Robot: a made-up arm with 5 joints.
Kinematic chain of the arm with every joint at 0, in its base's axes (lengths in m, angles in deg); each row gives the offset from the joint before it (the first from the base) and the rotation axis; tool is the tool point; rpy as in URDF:
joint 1: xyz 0 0 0.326 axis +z
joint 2: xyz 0 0 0 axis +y
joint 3: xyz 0.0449 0 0.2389 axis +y
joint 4: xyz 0.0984 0 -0.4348 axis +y
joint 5: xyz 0.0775 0 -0.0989 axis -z
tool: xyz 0 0 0 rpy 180 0 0
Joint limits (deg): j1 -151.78..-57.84 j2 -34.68..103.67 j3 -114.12..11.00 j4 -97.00..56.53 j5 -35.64..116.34
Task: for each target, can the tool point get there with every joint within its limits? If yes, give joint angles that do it. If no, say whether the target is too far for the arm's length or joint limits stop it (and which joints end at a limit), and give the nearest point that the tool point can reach.
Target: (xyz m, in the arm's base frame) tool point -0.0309 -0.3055 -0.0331
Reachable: yes | joints -95.78 31.40 -27.25 -4.23 47.35
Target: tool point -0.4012 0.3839 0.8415
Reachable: no: joint limits stop it (at a limit: joint 1, joint 2, joint 3) | nearest point -0.0429 0.0682 0.9436 | short by 0.488 m
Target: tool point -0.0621 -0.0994 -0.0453
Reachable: yes | joints -122.01 60.53 -17.97 -64.43 -0.79
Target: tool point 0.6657 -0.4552 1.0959
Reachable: no: too far | nearest point 0.2847 -0.4527 0.8826 | short by 0.437 m
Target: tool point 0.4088 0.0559 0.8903
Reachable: no: joint limits stop it (at a limit: joint 1, joint 2, joint 3) | nearest point 0.0717 0.0385 0.9477 | short by 0.342 m
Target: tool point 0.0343 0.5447 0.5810
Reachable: no: joint limits stop it (at a limit: joint 2, joint 3) | nearest point 0.0197 0.3124 0.3961 | short by 0.297 m
